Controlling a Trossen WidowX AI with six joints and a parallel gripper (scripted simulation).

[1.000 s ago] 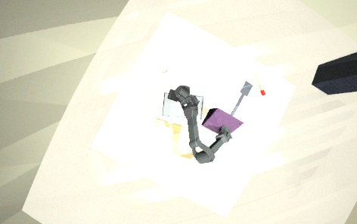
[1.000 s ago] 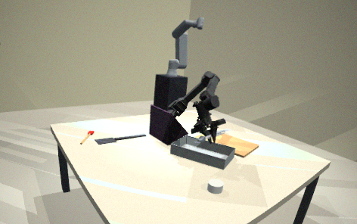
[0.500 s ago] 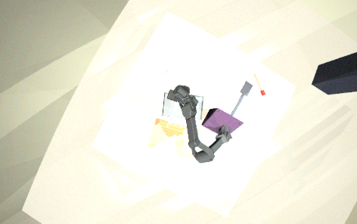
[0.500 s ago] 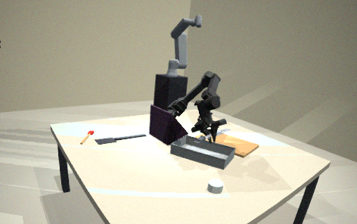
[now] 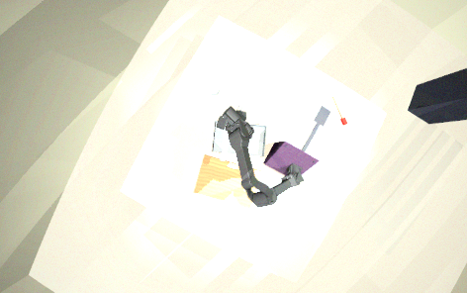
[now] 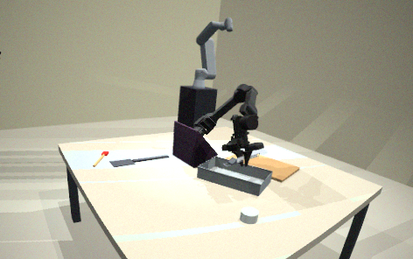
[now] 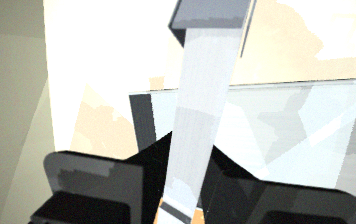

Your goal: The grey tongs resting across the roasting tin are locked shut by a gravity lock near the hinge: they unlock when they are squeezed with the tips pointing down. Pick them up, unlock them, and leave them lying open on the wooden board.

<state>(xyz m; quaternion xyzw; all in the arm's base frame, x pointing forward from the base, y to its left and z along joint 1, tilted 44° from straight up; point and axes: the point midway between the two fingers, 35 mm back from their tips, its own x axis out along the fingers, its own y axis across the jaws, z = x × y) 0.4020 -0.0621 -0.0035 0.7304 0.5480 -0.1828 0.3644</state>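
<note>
The wooden board is 12 cm behind my gripper tip, 29 cm to the left of it and 9 cm below it. The rest, counted from my gripper tip: white cylinder (20 cm ahead, 17 cm to the right, 8 cm below); then grey spatula (47 cm behind, 26 cm to the right, 10 cm below); then grey roasting tin (7 cm behind, 3 cm to the left, 7 cm below).
</note>
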